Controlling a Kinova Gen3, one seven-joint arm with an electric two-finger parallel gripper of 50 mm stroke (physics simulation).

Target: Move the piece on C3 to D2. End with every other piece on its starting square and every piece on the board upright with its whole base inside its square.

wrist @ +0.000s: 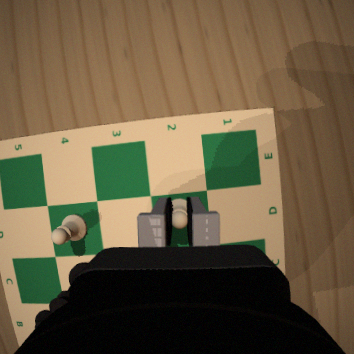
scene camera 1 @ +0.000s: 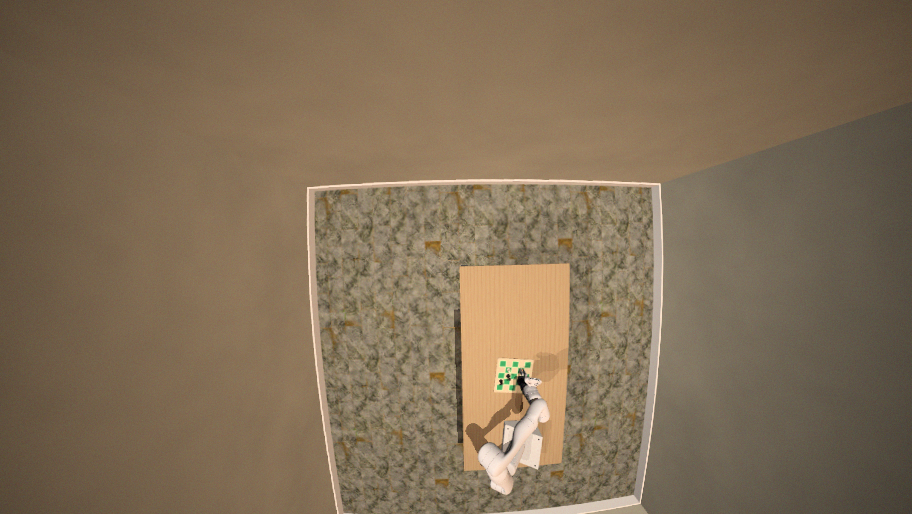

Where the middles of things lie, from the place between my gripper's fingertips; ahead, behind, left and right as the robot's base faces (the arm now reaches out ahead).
Scene:
I see my gripper 40 mm to the right of the chessboard [scene camera 1: 503, 364], 40 mm past it and 10 mm above it.

